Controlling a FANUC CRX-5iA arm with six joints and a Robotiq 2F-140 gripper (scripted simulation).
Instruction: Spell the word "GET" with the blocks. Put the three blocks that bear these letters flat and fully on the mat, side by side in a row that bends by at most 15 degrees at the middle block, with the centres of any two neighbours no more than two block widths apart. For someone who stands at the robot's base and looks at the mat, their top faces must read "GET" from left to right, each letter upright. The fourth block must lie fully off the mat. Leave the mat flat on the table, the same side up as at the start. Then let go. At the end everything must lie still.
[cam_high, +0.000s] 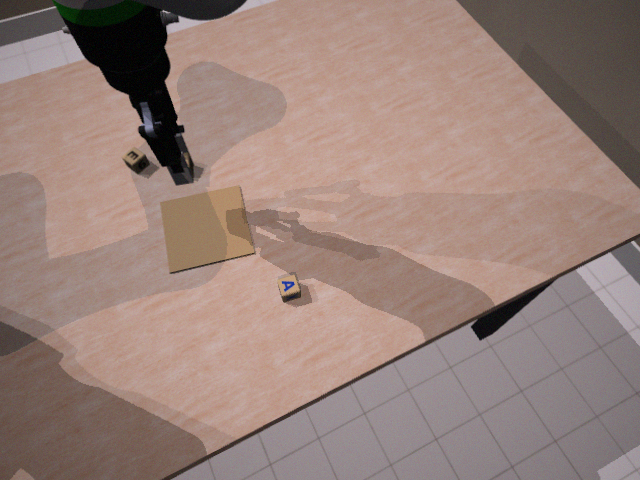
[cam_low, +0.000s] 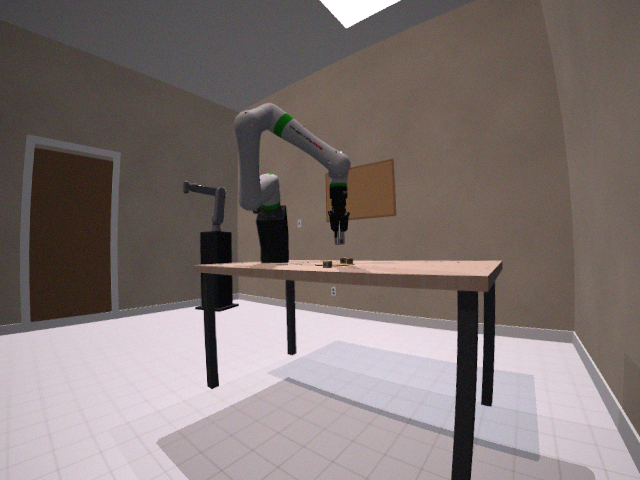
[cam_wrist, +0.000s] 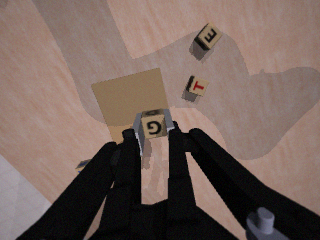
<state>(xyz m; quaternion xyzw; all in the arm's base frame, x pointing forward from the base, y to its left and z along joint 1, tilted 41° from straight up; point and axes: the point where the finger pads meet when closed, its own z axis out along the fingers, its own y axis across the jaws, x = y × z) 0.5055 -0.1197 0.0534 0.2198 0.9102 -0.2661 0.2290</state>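
My gripper is now 20 mm past the tan mat, 40 mm to the left of it and 140 mm above it.
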